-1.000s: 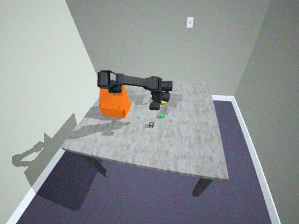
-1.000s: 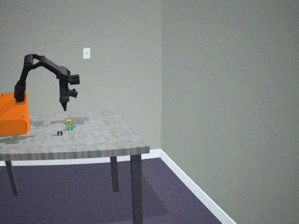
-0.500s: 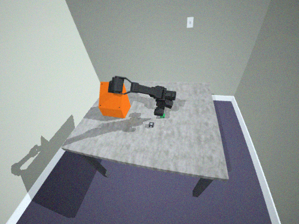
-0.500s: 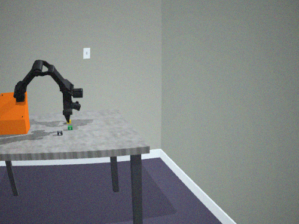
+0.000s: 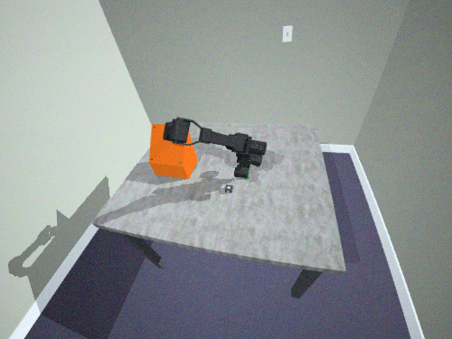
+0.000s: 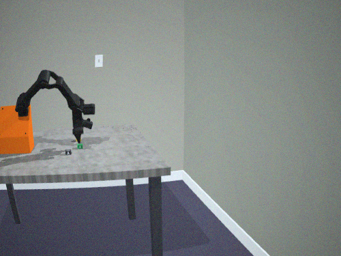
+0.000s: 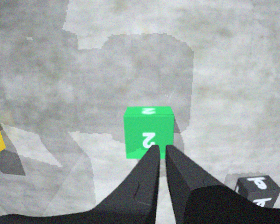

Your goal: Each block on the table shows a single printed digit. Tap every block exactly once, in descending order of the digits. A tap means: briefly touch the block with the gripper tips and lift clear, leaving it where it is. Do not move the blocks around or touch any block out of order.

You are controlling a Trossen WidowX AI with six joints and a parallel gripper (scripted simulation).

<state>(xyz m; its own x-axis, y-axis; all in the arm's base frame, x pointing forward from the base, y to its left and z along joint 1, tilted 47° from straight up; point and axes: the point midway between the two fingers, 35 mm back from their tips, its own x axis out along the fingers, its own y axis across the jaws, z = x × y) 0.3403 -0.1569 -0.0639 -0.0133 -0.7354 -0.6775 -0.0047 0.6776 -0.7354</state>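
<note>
My gripper tip is now 2 cm above the green block and 1 cm to the right of it. From my gripper tip the other things lie so: dark grey block: 9 cm to the right, 7 cm behind, 2 cm below; then yellow block: 16 cm to the left, 2 cm below, 1 cm behind.
</note>
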